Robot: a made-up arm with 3 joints. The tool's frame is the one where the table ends. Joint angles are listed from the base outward.
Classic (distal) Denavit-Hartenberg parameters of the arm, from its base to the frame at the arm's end. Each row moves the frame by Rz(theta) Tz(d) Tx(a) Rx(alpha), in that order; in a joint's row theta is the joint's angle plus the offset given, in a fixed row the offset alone. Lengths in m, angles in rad.
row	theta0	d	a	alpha
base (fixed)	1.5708	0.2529	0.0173	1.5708
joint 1	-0.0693	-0.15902	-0.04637	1.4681
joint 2	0.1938	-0.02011	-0.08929	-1.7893
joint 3	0.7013	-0.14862	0.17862	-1.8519
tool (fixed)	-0.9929	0.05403	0	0
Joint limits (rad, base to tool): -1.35..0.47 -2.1..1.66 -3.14..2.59
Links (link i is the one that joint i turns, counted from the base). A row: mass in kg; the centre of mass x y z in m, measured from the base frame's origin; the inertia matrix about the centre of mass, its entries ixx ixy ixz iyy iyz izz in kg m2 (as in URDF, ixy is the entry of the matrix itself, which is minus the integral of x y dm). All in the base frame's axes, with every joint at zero. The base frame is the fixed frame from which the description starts. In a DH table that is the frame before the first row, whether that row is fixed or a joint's. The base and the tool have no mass.
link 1: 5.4; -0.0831 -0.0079 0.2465; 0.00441 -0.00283 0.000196 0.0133 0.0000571 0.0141
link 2: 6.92; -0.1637 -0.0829 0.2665; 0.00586 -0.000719 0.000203 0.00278 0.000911 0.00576
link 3: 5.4; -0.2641 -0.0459 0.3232; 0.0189 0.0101 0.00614 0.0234 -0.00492 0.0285
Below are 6 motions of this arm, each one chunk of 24 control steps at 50 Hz.
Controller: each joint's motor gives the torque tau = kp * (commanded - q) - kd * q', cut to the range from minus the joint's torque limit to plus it. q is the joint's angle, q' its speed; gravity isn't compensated. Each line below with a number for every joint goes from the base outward.
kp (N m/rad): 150 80 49
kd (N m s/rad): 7.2 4 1.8
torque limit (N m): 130 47 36
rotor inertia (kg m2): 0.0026 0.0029 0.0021
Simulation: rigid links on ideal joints. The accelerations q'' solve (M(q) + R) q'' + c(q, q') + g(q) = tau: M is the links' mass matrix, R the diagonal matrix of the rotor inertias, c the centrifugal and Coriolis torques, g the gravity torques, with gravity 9.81 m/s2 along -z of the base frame. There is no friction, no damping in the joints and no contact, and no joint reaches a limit. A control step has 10 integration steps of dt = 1/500 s. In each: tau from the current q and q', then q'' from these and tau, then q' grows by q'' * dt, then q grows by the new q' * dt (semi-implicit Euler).
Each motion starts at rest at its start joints. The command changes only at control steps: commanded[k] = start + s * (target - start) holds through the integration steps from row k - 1 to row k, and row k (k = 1, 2, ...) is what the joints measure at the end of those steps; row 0 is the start. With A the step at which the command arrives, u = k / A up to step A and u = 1 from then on. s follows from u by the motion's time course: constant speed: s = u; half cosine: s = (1 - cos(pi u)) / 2; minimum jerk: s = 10 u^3 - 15 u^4 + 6 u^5; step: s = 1 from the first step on.
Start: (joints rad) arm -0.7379 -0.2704 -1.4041
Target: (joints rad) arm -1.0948 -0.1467 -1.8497
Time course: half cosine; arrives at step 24
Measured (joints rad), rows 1 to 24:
1: -0.7280 -0.2675 -1.4094
2: -0.7125 -0.2600 -1.4206
3: -0.7004 -0.2507 -1.4335
4: -0.6948 -0.2419 -1.4465
5: -0.6958 -0.2343 -1.4594
6: -0.7025 -0.2277 -1.4731
7: -0.7138 -0.2217 -1.4887
8: -0.7286 -0.2158 -1.5066
9: -0.7462 -0.2096 -1.5270
10: -0.7658 -0.2030 -1.5497
11: -0.7869 -0.1959 -1.5740
12: -0.8091 -0.1885 -1.5994
13: -0.8321 -0.1807 -1.6253
14: -0.8555 -0.1729 -1.6510
15: -0.8789 -0.1651 -1.6762
16: -0.9019 -0.1575 -1.7004
17: -0.9242 -0.1502 -1.7233
18: -0.9454 -0.1433 -1.7445
19: -0.9651 -0.1370 -1.7636
20: -0.9830 -0.1314 -1.7805
21: -0.9989 -0.1265 -1.7948
22: -1.0123 -0.1225 -1.8063
23: -1.0230 -0.1193 -1.8147
24: -1.0309 -0.1171 -1.8199

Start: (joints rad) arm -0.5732 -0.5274 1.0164
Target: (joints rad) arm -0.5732 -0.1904 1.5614
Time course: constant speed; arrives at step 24
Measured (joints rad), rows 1 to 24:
1: -0.5650 -0.5267 1.0092
2: -0.5511 -0.5179 1.0113
3: -0.5361 -0.5025 1.0269
4: -0.5214 -0.4843 1.0512
5: -0.5080 -0.4659 1.0801
6: -0.4966 -0.4485 1.1108
7: -0.4876 -0.4325 1.1417
8: -0.4809 -0.4177 1.1717
9: -0.4763 -0.4039 1.2004
10: -0.4735 -0.3904 1.2275
11: -0.4721 -0.3770 1.2532
12: -0.4718 -0.3634 1.2778
13: -0.4722 -0.3493 1.3015
14: -0.4730 -0.3348 1.3246
15: -0.4740 -0.3198 1.3475
16: -0.4749 -0.3044 1.3704
17: -0.4756 -0.2888 1.3934
18: -0.4761 -0.2730 1.4168
19: -0.4764 -0.2572 1.4405
20: -0.4763 -0.2414 1.4646
21: -0.4761 -0.2258 1.4891
22: -0.4756 -0.2103 1.5140
23: -0.4750 -0.1949 1.5390
24: -0.4742 -0.1797 1.5643

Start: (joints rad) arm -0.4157 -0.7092 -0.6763
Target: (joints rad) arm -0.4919 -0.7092 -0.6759
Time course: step
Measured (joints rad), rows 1 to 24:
1: -0.4191 -0.7092 -0.6901
2: -0.4230 -0.7072 -0.7160
3: -0.4246 -0.7033 -0.7421
4: -0.4245 -0.6989 -0.7628
5: -0.4235 -0.6952 -0.7761
6: -0.4226 -0.6927 -0.7823
7: -0.4222 -0.6916 -0.7833
8: -0.4223 -0.6914 -0.7809
9: -0.4227 -0.6919 -0.7770
10: -0.4233 -0.6927 -0.7731
11: -0.4239 -0.6935 -0.7700
12: -0.4244 -0.6942 -0.7680
13: -0.4247 -0.6947 -0.7670
14: -0.4249 -0.6949 -0.7669
15: -0.4249 -0.6950 -0.7673
16: -0.4248 -0.6950 -0.7680
17: -0.4247 -0.6948 -0.7686
18: -0.4246 -0.6947 -0.7691
19: -0.4245 -0.6946 -0.7695
20: -0.4245 -0.6945 -0.7696
21: -0.4245 -0.6945 -0.7697
22: -0.4245 -0.6945 -0.7696
23: -0.4245 -0.6945 -0.7695
24: -0.4245 -0.6945 -0.7694

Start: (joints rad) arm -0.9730 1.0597 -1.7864
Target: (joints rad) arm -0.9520 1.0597 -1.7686
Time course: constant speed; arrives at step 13
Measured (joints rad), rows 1 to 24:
1: -0.9636 1.0706 -1.7937
2: -0.9515 1.0863 -1.7993
3: -0.9422 1.0992 -1.7989
4: -0.9355 1.1081 -1.7949
5: -0.9306 1.1139 -1.7902
6: -0.9271 1.1173 -1.7864
7: -0.9244 1.1190 -1.7842
8: -0.9223 1.1197 -1.7835
9: -0.9206 1.1196 -1.7836
10: -0.9190 1.1192 -1.7842
11: -0.9176 1.1186 -1.7846
12: -0.9161 1.1181 -1.7847
13: -0.9146 1.1177 -1.7842
14: -0.9134 1.1175 -1.7834
15: -0.9125 1.1175 -1.7826
16: -0.9120 1.1175 -1.7820
17: -0.9117 1.1176 -1.7816
18: -0.9115 1.1176 -1.7815
19: -0.9115 1.1176 -1.7816
20: -0.9114 1.1176 -1.7818
21: -0.9114 1.1175 -1.7820
22: -0.9114 1.1174 -1.7822
23: -0.9115 1.1174 -1.7823
24: -0.9115 1.1174 -1.7824

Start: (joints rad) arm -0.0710 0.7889 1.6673
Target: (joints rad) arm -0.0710 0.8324 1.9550
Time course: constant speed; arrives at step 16
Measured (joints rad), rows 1 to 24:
1: -0.0582 0.7934 1.6774
2: -0.0408 0.8021 1.7064
3: -0.0266 0.8106 1.7450
4: -0.0162 0.8168 1.7838
5: -0.0090 0.8204 1.8181
6: -0.0044 0.8220 1.8464
7: -0.0018 0.8224 1.8691
8: -0.0005 0.8224 1.8879
9: -0.0001 0.8227 1.9044
10: -0.0002 0.8237 1.9200
11: -0.0005 0.8254 1.9356
12: -0.0008 0.8278 1.9517
13: -0.0010 0.8308 1.9685
14: -0.0012 0.8342 1.9859
15: -0.0013 0.8378 2.0038
16: -0.0014 0.8414 2.0220
17: -0.0008 0.8445 2.0374
18: 0.0000 0.8466 2.0479
19: 0.0005 0.8479 2.0534
20: 0.0006 0.8485 2.0549
21: 0.0003 0.8487 2.0539
22: -0.0002 0.8487 2.0516
23: -0.0008 0.8487 2.0491
24: -0.0013 0.8486 2.0470

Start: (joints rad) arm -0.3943 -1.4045 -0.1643
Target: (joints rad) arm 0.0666 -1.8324 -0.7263
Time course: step
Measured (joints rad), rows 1 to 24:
1: -0.3347 -1.4962 -0.2661
2: -0.2045 -1.6253 -0.4151
3: -0.0684 -1.7262 -0.5638
4: 0.0341 -1.7861 -0.7113
5: 0.1027 -1.8105 -0.8362
6: 0.1464 -1.8154 -0.9202
7: 0.1708 -1.8137 -0.9600
8: 0.1800 -1.8118 -0.9628
9: 0.1781 -1.8112 -0.9403
10: 0.1697 -1.8120 -0.9051
11: 0.1584 -1.8141 -0.8675
12: 0.1472 -1.8172 -0.8348
13: 0.1380 -1.8208 -0.8108
14: 0.1316 -1.8243 -0.7966
15: 0.1282 -1.8270 -0.7910
16: 0.1273 -1.8285 -0.7920
17: 0.1283 -1.8289 -0.7971
18: 0.1302 -1.8285 -0.8041
19: 0.1325 -1.8275 -0.8112
20: 0.1347 -1.8263 -0.8172
21: 0.1364 -1.8252 -0.8214
22: 0.1376 -1.8244 -0.8239
23: 0.1382 -1.8239 -0.8247
24: 0.1383 -1.8237 -0.8244

